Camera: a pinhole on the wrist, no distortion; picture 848 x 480 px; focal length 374.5 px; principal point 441.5 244.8 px. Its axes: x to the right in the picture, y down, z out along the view. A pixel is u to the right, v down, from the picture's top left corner.
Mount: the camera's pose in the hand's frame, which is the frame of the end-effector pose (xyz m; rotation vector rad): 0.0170 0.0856 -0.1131 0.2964 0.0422 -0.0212
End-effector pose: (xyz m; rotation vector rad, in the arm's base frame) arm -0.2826 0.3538 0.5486 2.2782 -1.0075 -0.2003
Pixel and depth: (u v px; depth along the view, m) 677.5 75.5 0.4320
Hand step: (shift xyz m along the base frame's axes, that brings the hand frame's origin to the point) 0.2649 -0.2081 -0.2888
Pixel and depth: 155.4 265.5 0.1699
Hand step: -0.1239 0.0232 -0.0289
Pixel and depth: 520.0 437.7 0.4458
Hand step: -0.1536 -0.3663 -0.1768
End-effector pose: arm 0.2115 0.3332 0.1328 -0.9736 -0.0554 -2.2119
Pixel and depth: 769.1 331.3 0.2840
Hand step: 0.0137 -0.1596 0.2881
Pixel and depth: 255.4 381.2 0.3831
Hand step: 0.3305 0.1008 0.0888
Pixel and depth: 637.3 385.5 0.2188
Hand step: 0.0676 -0.1226 0.1531
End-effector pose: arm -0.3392 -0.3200 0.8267 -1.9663 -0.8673 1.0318
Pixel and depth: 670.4 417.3 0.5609
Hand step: -0.2084 0.3774 -0.4739
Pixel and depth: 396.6 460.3 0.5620
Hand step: -0.4094 0.0222 -0.3969
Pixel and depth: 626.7 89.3 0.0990
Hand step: 0.0627 0.0380 -0.0259
